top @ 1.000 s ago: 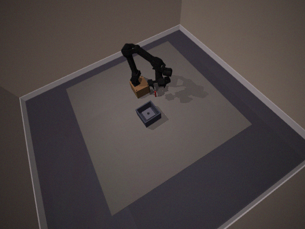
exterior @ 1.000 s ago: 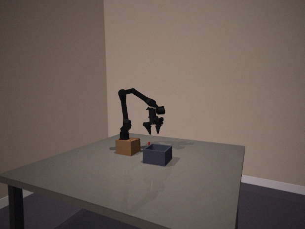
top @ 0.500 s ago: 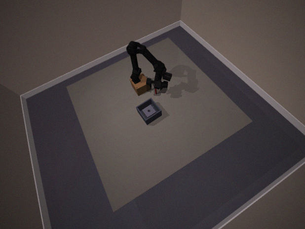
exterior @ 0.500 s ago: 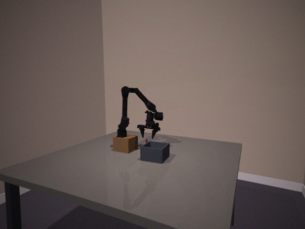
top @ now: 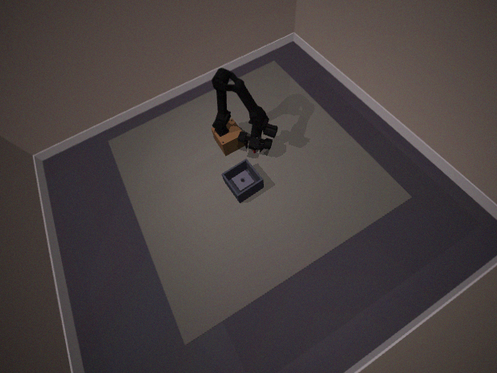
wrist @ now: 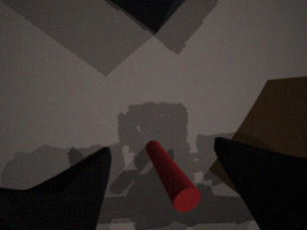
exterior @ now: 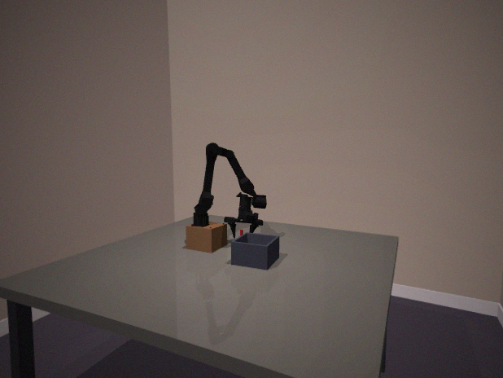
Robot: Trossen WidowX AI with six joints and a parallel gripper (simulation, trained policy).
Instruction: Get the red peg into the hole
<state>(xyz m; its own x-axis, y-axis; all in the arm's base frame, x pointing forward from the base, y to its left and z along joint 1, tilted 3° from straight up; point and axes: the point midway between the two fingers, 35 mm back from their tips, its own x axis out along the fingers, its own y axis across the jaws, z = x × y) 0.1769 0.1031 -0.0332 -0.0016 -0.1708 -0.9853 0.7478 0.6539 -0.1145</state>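
Right now the red peg is 1 cm behind my gripper tip and 1 cm to the left of it. From my gripper tip the other things lie so: dark box 14 cm ahead, 16 cm to the right, 1 cm below; light plate 14 cm ahead, 16 cm to the right, 1 cm above.
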